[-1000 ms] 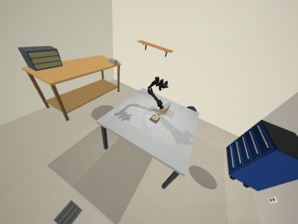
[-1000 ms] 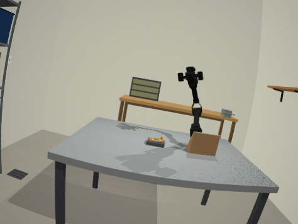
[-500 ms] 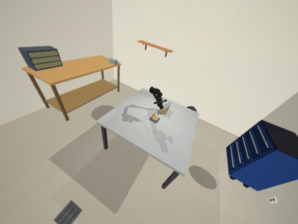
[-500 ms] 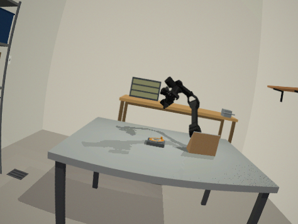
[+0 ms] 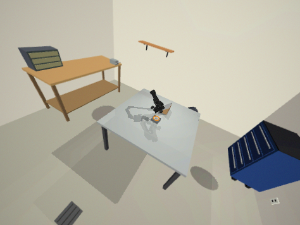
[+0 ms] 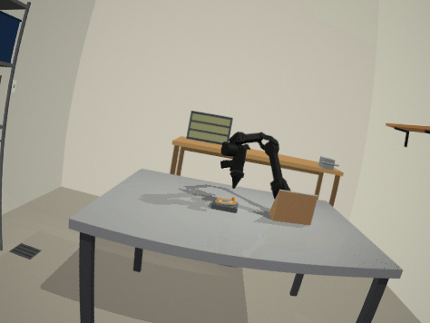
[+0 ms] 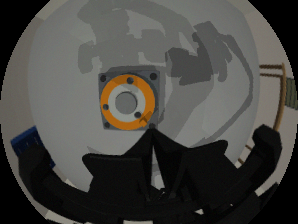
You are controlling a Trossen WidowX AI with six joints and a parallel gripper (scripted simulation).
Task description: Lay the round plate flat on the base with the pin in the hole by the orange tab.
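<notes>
The grey square base lies 70 mm below my gripper tip, 40 mm to the left of it and 30 mm ahead of it.
</notes>
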